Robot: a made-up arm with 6 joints. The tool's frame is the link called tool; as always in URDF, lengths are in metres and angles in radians. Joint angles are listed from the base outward.
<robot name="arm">
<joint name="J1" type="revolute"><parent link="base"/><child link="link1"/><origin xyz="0.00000 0.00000 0.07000" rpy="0.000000 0.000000 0.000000"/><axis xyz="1 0 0"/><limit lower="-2.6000" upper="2.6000"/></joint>
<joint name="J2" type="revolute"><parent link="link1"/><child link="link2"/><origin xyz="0.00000 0.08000 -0.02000" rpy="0.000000 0.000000 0.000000"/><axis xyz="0 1 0"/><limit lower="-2.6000" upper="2.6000"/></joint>
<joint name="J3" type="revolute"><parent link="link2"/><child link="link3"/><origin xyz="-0.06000 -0.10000 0.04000" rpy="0.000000 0.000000 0.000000"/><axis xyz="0 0 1"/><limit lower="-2.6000" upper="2.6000"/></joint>
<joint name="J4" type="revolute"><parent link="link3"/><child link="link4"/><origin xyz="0.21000 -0.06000 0.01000" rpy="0.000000 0.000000 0.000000"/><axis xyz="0 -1 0"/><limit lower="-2.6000" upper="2.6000"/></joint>
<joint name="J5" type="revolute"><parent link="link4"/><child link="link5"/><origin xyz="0.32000 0.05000 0.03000" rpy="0.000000 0.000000 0.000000"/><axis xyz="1 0 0"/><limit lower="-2.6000" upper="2.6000"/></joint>
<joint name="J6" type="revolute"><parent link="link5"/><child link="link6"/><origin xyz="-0.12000 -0.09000 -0.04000" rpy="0.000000 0.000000 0.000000"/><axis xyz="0 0 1"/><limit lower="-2.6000" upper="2.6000"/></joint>
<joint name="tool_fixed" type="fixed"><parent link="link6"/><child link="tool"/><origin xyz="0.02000 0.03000 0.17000" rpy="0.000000 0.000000 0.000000"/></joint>
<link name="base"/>
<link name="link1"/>
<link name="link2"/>
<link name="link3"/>
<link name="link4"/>
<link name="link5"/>
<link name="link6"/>
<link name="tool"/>
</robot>
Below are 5 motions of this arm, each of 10 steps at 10 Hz.
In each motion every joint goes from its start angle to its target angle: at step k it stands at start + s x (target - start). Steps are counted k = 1, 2, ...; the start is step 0. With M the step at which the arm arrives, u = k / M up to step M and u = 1 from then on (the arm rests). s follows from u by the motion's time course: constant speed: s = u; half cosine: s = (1 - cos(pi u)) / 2; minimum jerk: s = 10 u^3 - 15 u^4 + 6 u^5.
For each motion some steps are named. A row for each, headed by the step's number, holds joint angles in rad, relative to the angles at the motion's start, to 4 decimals.
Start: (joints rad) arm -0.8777 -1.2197 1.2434 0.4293 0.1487 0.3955
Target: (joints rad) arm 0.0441 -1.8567 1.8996 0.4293 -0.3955 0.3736
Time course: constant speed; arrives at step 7
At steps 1, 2, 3, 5, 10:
1: 0.1317 -0.0910 0.0937 0.0000 -0.0777 -0.0031
2: 0.2634 -0.1820 0.1875 0.0000 -0.1555 -0.0063
3: 0.3951 -0.2730 0.2812 0.0000 -0.2332 -0.0094
5: 0.6584 -0.4550 0.4687 0.0000 -0.3887 -0.0156
10: 0.9218 -0.6370 0.6562 0.0000 -0.5442 -0.0219

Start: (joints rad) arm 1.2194 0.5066 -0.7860 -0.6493 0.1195 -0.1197
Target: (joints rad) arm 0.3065 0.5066 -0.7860 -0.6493 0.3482 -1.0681
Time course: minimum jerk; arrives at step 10
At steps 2, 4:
2: -0.0529 0.0000 0.0000 0.0000 0.0132 -0.0549
4: -0.2898 0.0000 0.0000 0.0000 0.0726 -0.3011

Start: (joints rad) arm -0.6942 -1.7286 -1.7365 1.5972 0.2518 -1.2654
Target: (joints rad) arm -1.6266 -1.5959 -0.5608 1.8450 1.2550 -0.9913
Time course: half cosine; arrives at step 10
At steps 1, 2, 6, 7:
1: -0.0228 0.0032 0.0288 0.0061 0.0246 0.0067
2: -0.0890 0.0127 0.1123 0.0237 0.0958 0.0262
6: -0.6103 0.0869 0.7695 0.1622 0.6566 0.1794
7: -0.7402 0.1053 0.9334 0.1967 0.7964 0.2176

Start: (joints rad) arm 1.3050 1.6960 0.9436 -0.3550 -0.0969 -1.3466
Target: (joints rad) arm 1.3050 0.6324 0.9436 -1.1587 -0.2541 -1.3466
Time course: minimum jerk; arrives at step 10
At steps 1, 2, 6, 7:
1: 0.0000 -0.0091 0.0000 -0.0069 -0.0013 0.0000
2: 0.0000 -0.0616 0.0000 -0.0466 -0.0091 0.0000
6: 0.0000 -0.7260 0.0000 -0.5486 -0.1073 0.0000
7: 0.0000 -0.8901 0.0000 -0.6726 -0.1316 0.0000

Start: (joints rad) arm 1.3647 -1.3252 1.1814 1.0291 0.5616 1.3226
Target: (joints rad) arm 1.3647 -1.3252 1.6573 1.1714 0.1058 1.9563
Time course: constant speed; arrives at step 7
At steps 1, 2, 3, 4, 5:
1: 0.0000 0.0000 0.0680 0.0203 -0.0651 0.0905
2: 0.0000 0.0000 0.1360 0.0407 -0.1302 0.1811
3: 0.0000 0.0000 0.2040 0.0610 -0.1953 0.2716
4: 0.0000 0.0000 0.2719 0.0813 -0.2605 0.3621
5: 0.0000 0.0000 0.3399 0.1016 -0.3256 0.4526

